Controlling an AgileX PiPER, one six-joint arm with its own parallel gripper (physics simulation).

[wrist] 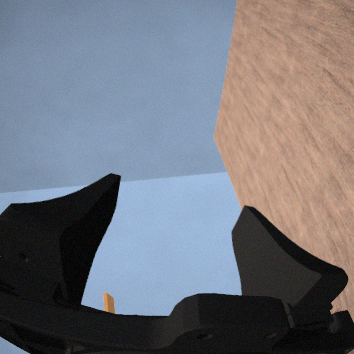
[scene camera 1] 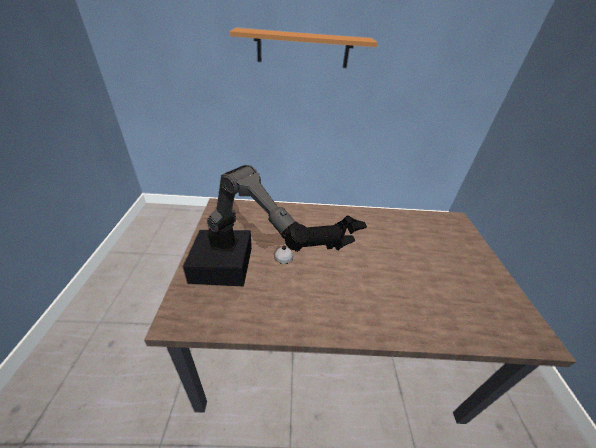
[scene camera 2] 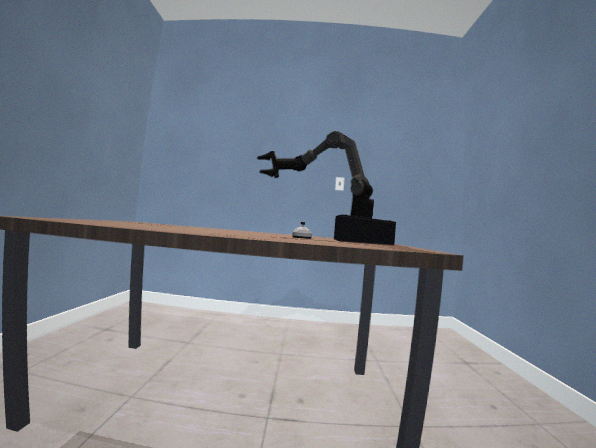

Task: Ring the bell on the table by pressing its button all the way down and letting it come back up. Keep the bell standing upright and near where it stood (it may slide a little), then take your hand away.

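A small white dome bell (scene camera 1: pixel 284 256) (scene camera 2: pixel 302 232) with a dark button on top stands upright on the wooden table (scene camera 1: pixel 400 300) (scene camera 2: pixel 200 240) (wrist: pixel 300 100), near the arm's black base. My gripper (scene camera 1: pixel 361 233) (scene camera 2: pixel 258 165) (wrist: pixel 179 206) is open and empty. It points level, well above the table top and out beyond the bell, away from the base, and does not touch the bell. The bell does not show in the wrist view. The button stands up above the dome in scene camera 2.
The arm's black base block (scene camera 1: pixel 215 275) (scene camera 2: pixel 365 230) stands at one end of the table, beside the bell. An orange shelf (scene camera 1: pixel 300 37) (wrist: pixel 109 303) is fixed high on the blue wall behind the table. A small white wall plate (scene camera 2: pixel 339 183) shows behind the arm.
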